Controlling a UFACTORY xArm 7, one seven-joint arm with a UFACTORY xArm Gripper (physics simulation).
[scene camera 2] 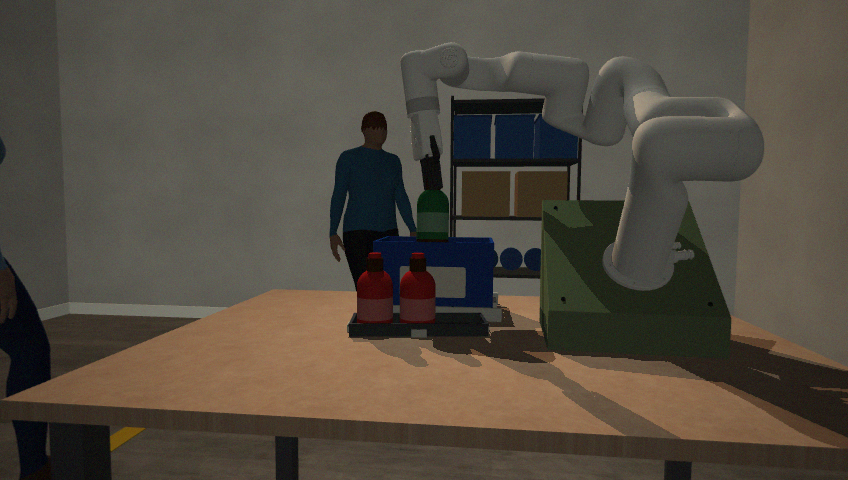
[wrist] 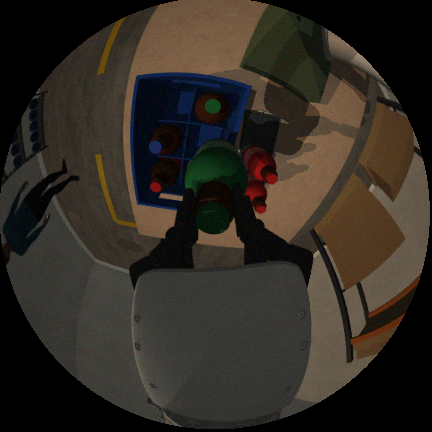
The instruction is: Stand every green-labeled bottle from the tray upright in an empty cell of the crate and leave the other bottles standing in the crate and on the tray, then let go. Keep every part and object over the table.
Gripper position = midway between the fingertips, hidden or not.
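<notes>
My gripper (scene camera 2: 433,189) is there to see, and so is a green bottle (scene camera 2: 432,205). In the wrist view I see my gripper (wrist: 213,195) again. The green bottle (wrist: 217,164) shows there too, together with a red-capped bottle (wrist: 163,173).
</notes>
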